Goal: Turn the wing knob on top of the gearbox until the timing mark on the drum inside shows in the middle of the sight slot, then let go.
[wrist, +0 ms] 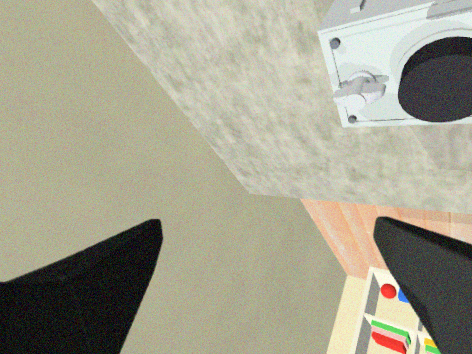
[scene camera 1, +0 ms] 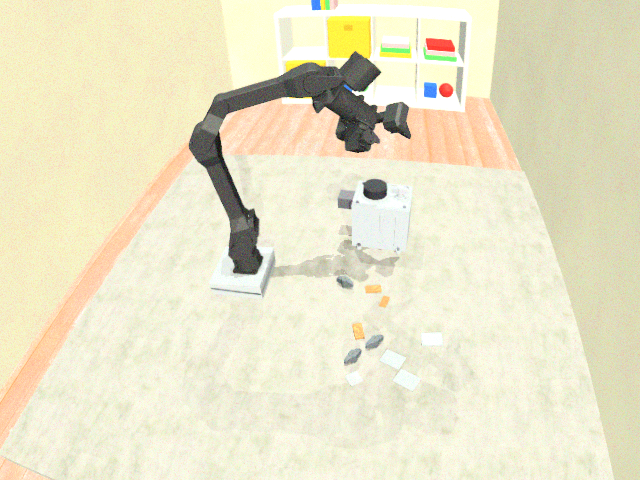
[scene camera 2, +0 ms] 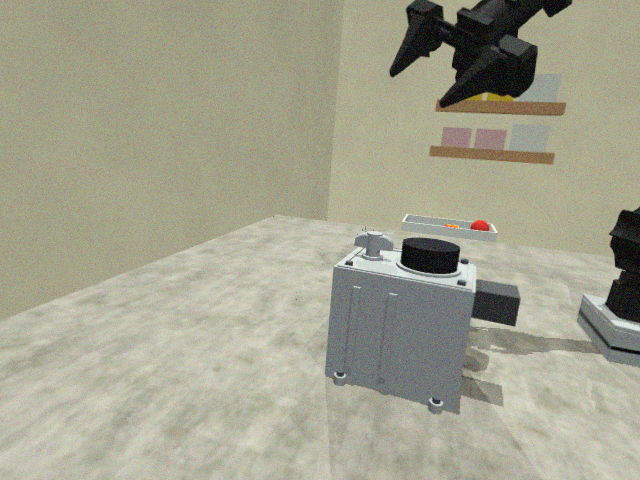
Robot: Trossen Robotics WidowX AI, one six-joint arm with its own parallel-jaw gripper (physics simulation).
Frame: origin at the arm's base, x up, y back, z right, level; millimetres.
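Seen in the pictures: gripper, fingertip midpoint: point(wrist: 267, 228) point(scene camera 1: 394, 139) point(scene camera 2: 414, 89); arm's base, origin of the base link: point(scene camera 1: 248, 265) point(scene camera 2: 636, 316).
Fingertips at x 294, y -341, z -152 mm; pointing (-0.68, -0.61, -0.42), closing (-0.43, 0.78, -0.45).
Pixels of each thing's top centre, then the offset from my fingertips to it. "pt": a spot on its surface instead.
- light grey gearbox, middle of its top: point(wrist: 443, 98) point(scene camera 2: 432, 238) point(scene camera 1: 375, 183) dx -171, dy +52, dz -76 mm
- round black cap, surface spot: point(wrist: 437, 82) point(scene camera 1: 376, 187) pt dx -178, dy +48, dz -66 mm
- dark block, surface spot: point(scene camera 2: 496, 302) pt dx -226, dy +127, dz -100 mm
The light grey gearbox point(scene camera 1: 382, 222) point(scene camera 2: 403, 330) point(wrist: 380, 55) stands upright on the mat. Its wing knob point(scene camera 2: 373, 243) point(wrist: 362, 90) is a small grey two-winged piece near one end of the top; it is faint in scene camera 1. A round black cap point(scene camera 1: 375, 189) point(scene camera 2: 430, 255) point(wrist: 437, 82) sits beside the knob on the top. My gripper point(scene camera 1: 391, 140) point(scene camera 2: 417, 90) point(wrist: 267, 228) is open and empty, well above the gearbox, touching neither knob nor cap. I cannot make out the sight slot or the timing mark in these views.
A dark block point(scene camera 1: 345, 199) point(scene camera 2: 496, 302) sticks out from the gearbox side. Orange pieces point(scene camera 1: 373, 288), grey stones point(scene camera 1: 344, 281) and white squares point(scene camera 1: 406, 379) lie on the mat. A white tray point(scene camera 2: 439, 230) holds a red ball. A white shelf unit point(scene camera 1: 392, 11) stands behind.
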